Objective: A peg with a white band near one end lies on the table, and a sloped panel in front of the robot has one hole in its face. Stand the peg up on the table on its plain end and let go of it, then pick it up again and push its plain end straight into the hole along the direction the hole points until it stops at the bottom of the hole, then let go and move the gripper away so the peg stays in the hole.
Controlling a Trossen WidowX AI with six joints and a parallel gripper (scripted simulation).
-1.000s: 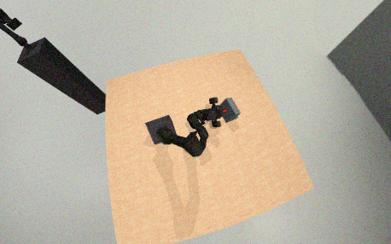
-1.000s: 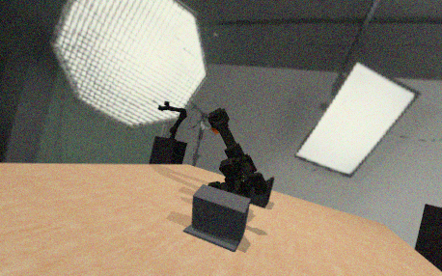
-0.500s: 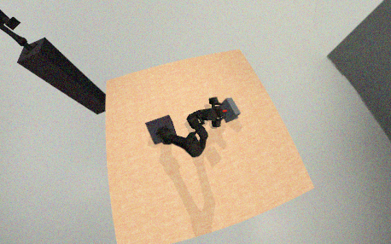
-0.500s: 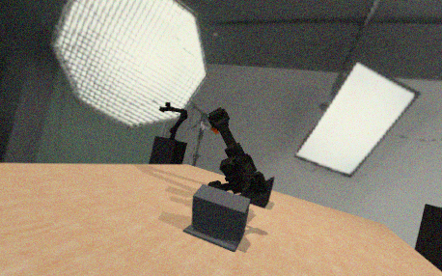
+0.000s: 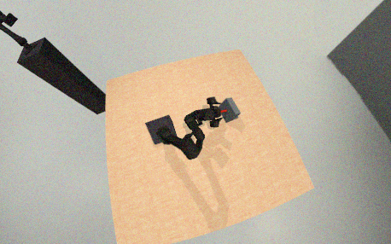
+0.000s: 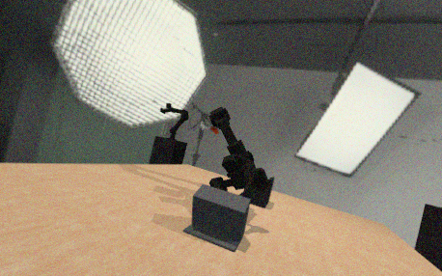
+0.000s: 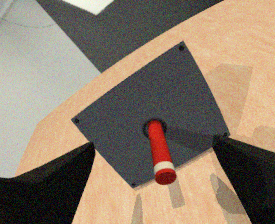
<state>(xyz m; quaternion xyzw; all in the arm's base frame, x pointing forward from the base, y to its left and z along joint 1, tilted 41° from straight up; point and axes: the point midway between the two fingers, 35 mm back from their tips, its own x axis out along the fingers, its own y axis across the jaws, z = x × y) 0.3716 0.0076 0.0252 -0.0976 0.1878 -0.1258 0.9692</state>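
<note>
My gripper tip is now 1 cm above the red peg. Also, from my gripper tip: sloped panel: 6 cm ahead, 3 cm below.
</note>
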